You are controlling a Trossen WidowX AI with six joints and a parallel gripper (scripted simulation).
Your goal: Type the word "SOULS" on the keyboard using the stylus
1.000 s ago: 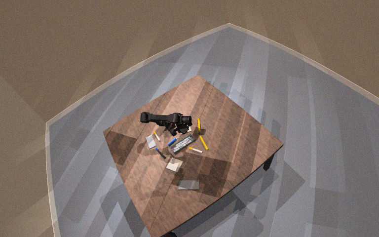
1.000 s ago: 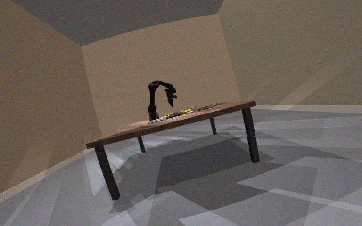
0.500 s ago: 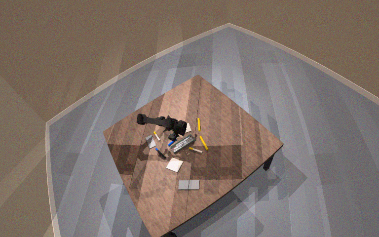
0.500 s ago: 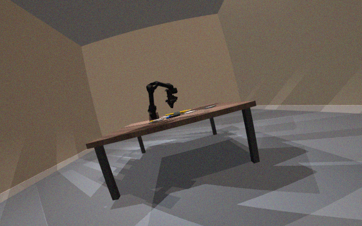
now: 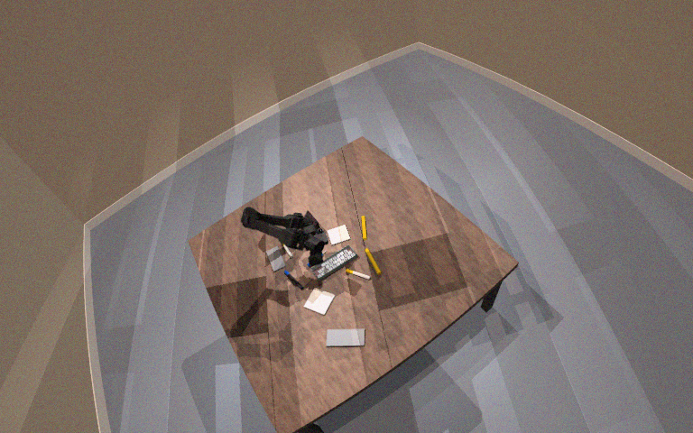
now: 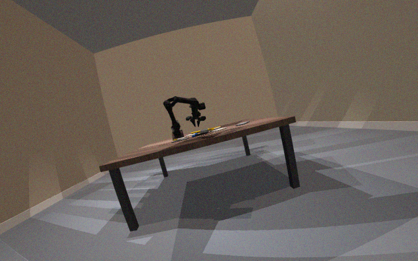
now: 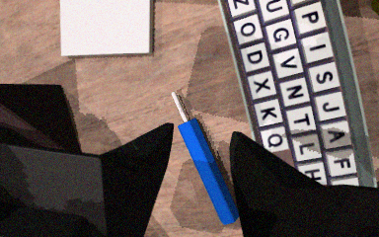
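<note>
The blue stylus lies 3 cm behind my gripper tip, 1 cm to the right of it and 7 cm below it. Round my gripper tip: grey sheet 40 cm ahead, 18 cm to the right, 7 cm below.
</note>
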